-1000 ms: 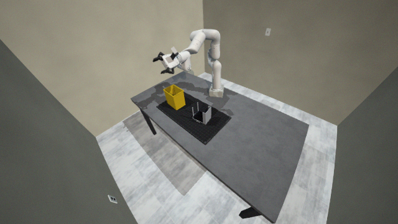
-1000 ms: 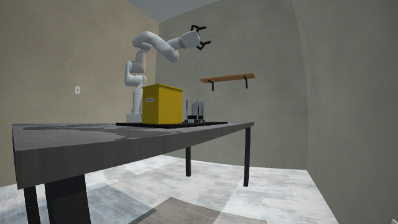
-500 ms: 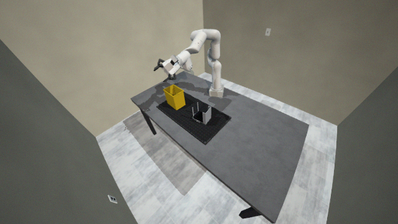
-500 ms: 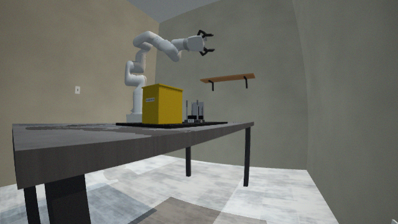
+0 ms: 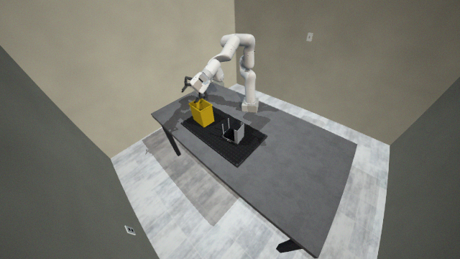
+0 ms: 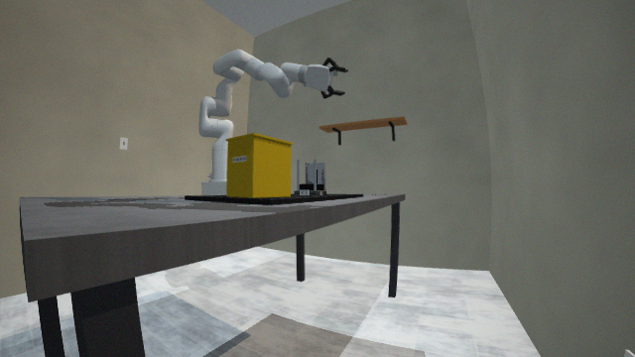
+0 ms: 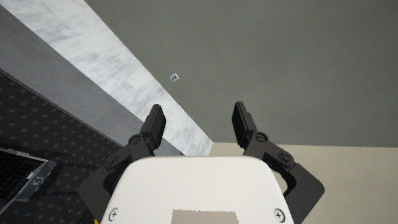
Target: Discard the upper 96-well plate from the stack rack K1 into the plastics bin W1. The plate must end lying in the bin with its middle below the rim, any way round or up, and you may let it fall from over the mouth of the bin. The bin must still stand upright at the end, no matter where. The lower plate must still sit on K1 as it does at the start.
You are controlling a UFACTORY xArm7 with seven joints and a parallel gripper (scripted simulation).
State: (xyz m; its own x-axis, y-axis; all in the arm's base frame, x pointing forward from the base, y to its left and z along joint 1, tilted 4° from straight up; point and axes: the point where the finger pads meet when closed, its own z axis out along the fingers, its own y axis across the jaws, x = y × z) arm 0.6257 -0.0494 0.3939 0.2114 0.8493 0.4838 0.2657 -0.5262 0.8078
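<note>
Now: the black 96-well plate 40 cm below my hand, 18 cm behind it and 16 cm to the left of it. Round my hand: yellow plastics bin W1 (35 cm below, 23 cm behind, 20 cm to the right).
</note>
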